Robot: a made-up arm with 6 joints.
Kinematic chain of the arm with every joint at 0, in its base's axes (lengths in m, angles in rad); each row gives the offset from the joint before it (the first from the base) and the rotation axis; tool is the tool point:
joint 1: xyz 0 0 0.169 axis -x
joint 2: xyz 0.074 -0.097 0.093 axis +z
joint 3: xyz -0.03 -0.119 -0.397 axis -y
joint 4: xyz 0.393 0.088 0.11 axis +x
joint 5: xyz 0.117 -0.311 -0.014 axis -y
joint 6: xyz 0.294 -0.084 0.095 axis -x
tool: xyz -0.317 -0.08 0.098
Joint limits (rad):
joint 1: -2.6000..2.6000
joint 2: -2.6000..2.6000
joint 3: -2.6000..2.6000
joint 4: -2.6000..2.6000
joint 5: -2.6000..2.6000
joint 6: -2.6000..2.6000
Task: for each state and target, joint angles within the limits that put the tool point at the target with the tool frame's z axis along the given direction. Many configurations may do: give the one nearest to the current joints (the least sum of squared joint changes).
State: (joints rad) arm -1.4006 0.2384 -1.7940 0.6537 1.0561 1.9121
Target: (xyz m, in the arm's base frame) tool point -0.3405 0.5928 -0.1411 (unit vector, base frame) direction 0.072 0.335 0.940
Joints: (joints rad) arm -1.4638 -0.3288 -2.3157 0.6594 0.5160 2.3232
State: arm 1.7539 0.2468 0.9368 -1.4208 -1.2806 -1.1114
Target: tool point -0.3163 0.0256 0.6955 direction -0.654 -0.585 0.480
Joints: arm 1.1503 0.4604 1.4656 -1.2618 -1.4695 -2.0169
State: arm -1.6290 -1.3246 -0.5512 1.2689 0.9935 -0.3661
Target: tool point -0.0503 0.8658 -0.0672 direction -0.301 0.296 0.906
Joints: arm -1.5021 -1.4009 -0.6559 1.2724 1.7190 -0.8929
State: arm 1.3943 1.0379 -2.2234 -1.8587 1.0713 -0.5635
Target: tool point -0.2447 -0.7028 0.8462 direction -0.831 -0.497 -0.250
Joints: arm 2.2312 1.6425 -2.3098 -2.3249 0.8293 -1.2950
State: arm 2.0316 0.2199 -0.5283 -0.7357 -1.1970 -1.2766
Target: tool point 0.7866 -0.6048 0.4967 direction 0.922 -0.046 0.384
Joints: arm 1.6194 0.3966 -1.0989 -0.5336 -1.1833 -1.1512
